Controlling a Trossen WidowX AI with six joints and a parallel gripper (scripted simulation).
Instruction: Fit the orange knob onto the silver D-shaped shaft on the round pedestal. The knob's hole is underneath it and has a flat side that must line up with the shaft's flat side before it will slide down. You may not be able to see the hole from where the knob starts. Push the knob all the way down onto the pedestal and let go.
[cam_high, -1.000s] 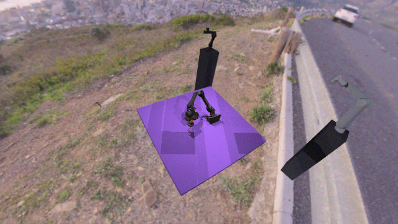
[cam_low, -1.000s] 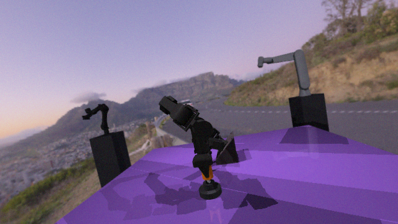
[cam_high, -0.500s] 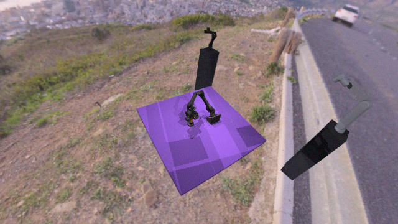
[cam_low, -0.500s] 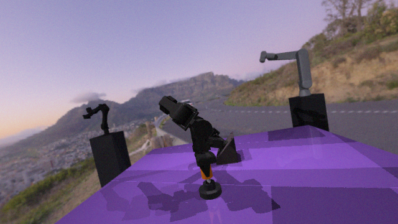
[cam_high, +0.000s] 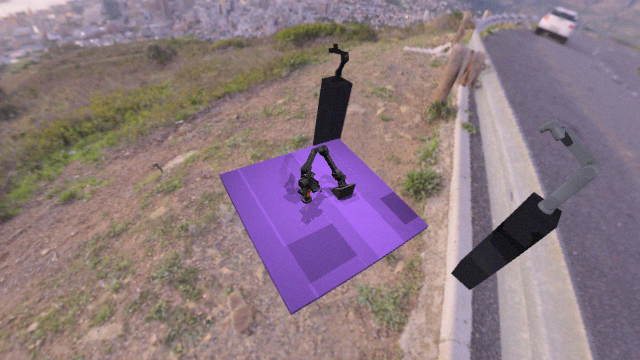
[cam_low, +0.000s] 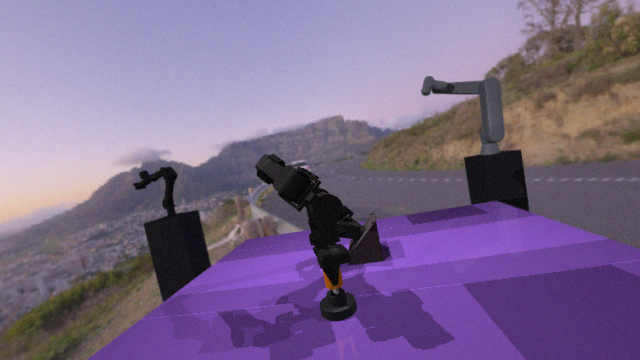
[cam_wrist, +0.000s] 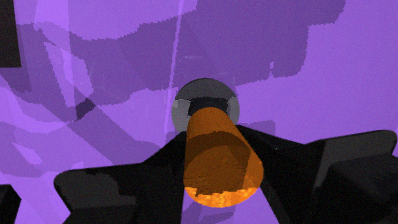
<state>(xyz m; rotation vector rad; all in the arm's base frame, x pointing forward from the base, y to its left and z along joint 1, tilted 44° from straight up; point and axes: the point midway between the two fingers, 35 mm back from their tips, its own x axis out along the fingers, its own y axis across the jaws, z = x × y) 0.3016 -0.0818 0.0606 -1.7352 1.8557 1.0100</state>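
Now: gripper tip 30 mm below the orange knob. Also, from my gripper tip: round pedestal (40 mm below).
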